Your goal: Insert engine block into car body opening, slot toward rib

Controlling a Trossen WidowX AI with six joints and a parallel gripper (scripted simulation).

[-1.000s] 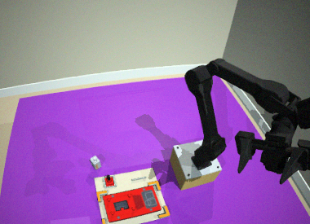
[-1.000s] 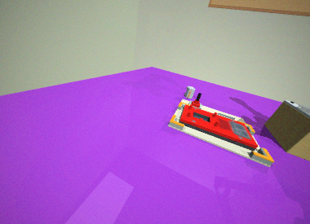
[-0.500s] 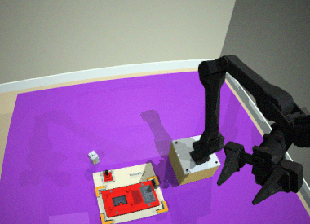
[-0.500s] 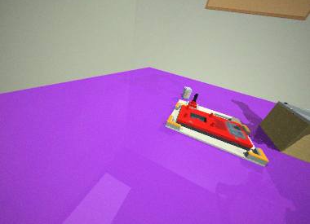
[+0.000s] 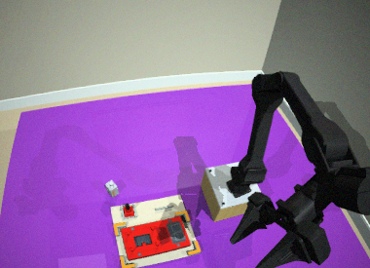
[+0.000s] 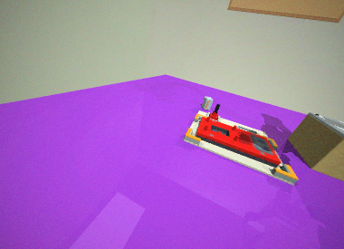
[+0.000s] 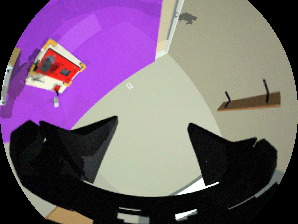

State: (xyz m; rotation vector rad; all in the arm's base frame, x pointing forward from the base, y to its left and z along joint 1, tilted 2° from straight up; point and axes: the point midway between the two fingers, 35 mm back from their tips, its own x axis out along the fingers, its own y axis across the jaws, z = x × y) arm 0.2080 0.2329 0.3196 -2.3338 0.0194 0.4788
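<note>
Now: gripper tip 43 cm to the left of the dark grey engine block, 39 cm above it and 15 cm short of it. Also, from my gripper tip: red-and-black post 38 cm below, 34 cm to the right, 12 cm ahead.
</note>
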